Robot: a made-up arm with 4 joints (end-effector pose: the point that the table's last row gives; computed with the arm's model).
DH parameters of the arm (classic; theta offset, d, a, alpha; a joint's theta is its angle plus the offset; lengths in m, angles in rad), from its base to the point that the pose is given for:
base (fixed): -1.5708 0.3 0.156 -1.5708
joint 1: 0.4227 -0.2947 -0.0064 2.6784
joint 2: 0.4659 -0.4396 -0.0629 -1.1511
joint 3: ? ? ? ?
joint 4: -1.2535 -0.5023 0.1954 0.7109
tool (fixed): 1.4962 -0.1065 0 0
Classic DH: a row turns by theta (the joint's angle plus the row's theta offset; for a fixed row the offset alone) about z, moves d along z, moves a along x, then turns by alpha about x.
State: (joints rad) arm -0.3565 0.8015 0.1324 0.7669
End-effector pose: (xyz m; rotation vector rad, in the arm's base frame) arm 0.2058 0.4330 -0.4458 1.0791 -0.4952 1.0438
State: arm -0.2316 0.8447 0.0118 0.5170
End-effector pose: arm 0.2766 0.4625 -0.3826 1.0237 -0.6292 0.8088
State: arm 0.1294 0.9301 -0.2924 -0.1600
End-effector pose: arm 0.3852 0.5258 -0.1608 1.0372 -0.8327 0.0229
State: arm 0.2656 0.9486 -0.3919 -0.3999
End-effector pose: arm 0.3975 0.5460 -0.0685 1.0884 -0.8193 -0.2923
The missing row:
joint 3: 1.3687 0.2175 0.231 1.5708
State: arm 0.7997 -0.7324 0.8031 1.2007
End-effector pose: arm 0.2238 -0.1588 1.0418 -1.9927 1.3847 0.1182
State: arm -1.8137 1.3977 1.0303 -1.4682
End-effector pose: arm -0.4449 -0.6394 0.4397 -2.5331 0.0423 -0.4187
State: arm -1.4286 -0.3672 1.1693 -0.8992
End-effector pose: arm -0.3009 -0.0489 -0.2637 0.0122 0.3904 -0.4093
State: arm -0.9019 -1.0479 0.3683 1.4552
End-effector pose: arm 0.5611 0.3513 0.4867 1.6720 -1.8736 0.9069
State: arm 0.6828 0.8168 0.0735 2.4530
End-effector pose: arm 0.0006 0.7167 0.6149 -1.1412 1.5471 -1.7567
